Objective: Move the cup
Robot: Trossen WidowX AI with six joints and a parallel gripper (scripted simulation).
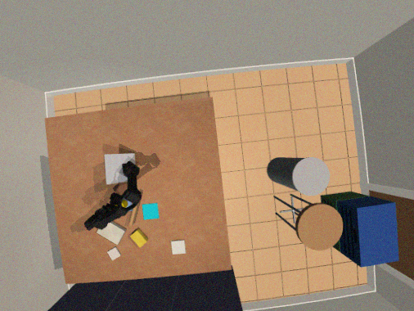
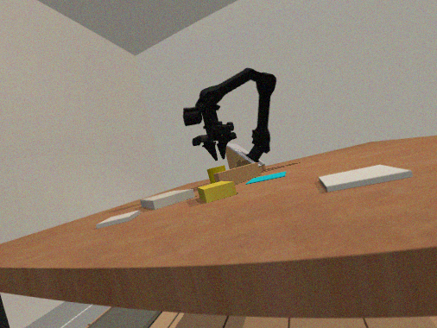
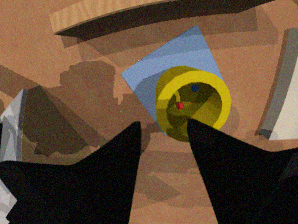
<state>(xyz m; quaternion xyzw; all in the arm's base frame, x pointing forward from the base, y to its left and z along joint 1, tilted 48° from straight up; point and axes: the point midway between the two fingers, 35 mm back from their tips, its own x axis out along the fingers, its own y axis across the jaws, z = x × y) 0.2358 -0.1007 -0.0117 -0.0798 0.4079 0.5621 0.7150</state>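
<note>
Now: the cup 6 cm below my gripper tip, 2 cm to the right of it and 2 cm ahead of it. Also, from my gripper tip: teal pad (18 cm to the left, 11 cm below, 10 cm ahead).
</note>
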